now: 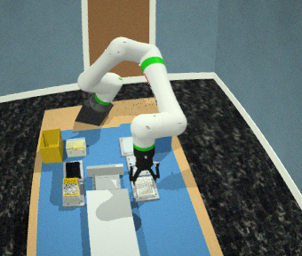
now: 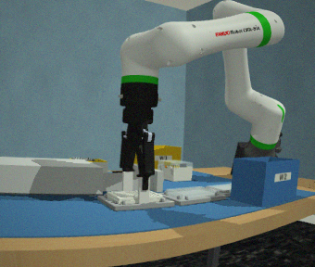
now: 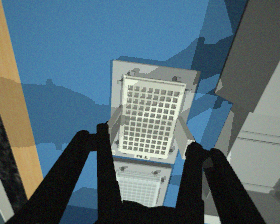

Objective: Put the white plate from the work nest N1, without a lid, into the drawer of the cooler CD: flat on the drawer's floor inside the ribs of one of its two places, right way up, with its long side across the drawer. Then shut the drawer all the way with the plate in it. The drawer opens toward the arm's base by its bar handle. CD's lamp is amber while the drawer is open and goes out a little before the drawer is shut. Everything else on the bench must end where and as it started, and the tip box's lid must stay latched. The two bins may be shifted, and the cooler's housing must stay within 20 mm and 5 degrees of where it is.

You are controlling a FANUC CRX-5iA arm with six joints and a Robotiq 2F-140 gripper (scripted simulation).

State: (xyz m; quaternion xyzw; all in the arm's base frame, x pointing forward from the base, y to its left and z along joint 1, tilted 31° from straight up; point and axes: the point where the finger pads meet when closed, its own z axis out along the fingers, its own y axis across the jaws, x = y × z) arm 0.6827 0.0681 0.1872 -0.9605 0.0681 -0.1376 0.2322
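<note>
Right now the white plate is 20 mm below my hand. From my hand the other things lie so: drawer (190 mm to the right, 40 mm behind, 10 mm below); grey work nest N1 (30 mm below); blue bin (350 mm behind, 160 mm to the left).
</note>
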